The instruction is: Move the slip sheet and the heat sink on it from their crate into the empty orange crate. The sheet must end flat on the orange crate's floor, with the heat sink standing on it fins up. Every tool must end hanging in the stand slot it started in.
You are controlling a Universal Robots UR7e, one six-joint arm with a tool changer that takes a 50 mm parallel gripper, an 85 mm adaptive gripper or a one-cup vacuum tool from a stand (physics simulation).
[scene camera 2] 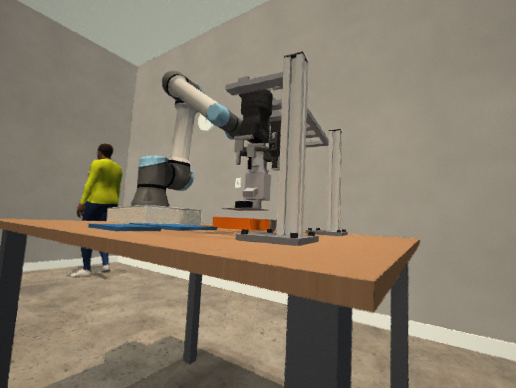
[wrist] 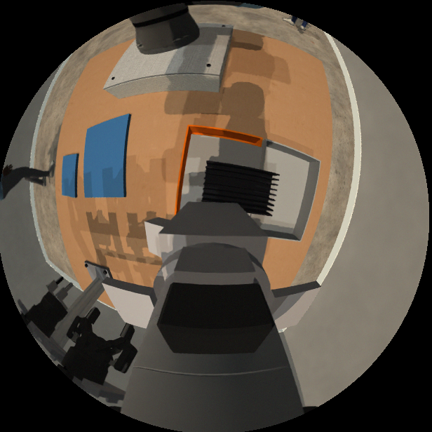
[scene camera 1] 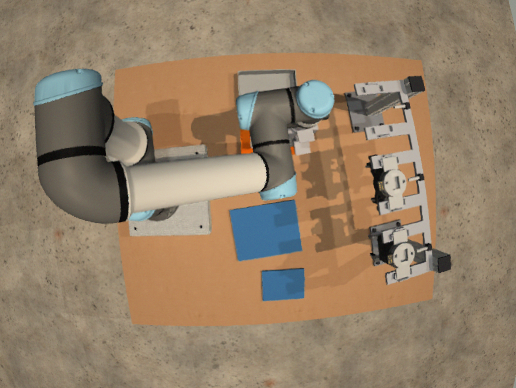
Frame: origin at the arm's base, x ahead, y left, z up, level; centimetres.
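Where they show: hand, its tool point: point(scene camera 2: 258, 164); arm's base, origin of its link: point(scene camera 2: 150, 209).
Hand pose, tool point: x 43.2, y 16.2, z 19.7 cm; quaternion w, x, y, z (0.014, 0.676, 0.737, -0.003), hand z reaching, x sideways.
Each offset is from my tool point to the top centre of the thing. "spot": to the spot under its first point. Level surfaces: height alone.
My gripper, the vacuum tool @[dx +0.0, dy -1.3, dz +0.1 cm] point(scene camera 1: 302, 139) point(scene camera 2: 257, 204), holds the slip sheet @[spot: dx -10.4, dy -2.5, dz -17.9 cm] point(scene camera 2: 231, 208) point(wrist: 199, 150) by its cup, level and a little above the orange crate @[dx -6.6, dy -0.4, dz -21.6 cm] point(scene camera 1: 245, 141) point(scene camera 2: 240, 223) point(wrist: 225, 134). The black heat sink @[dx -5.9, dy +2.8, dz -14.7 cm] point(scene camera 2: 243, 204) point(wrist: 240, 187) stands on the sheet with its fins up, beside the cup. In the wrist view the sheet hides most of the orange crate's floor, and the tool body hides the cup. The grey crate @[dx -6.0, dy +13.8, dz -21.6 cm] point(scene camera 1: 266, 72) point(wrist: 311, 195) stands against the orange one, with no heat sink in the part that shows.
The tool stand point(scene camera 1: 417, 150) point(scene camera 2: 295, 150) rises at the right in scene camera 1. Two grippers point(scene camera 1: 392, 182) point(scene camera 1: 402, 254) hang in it, and its third slot is empty. Two flat blue plates @[dx -10.9, dy -30.6, dz -24.9 cm] point(scene camera 1: 266, 230) @[dx -7.0, dy -49.3, dz -24.9 cm] point(scene camera 1: 283, 285) lie on the table @[dz -25.8 cm] point(scene camera 1: 175, 280).
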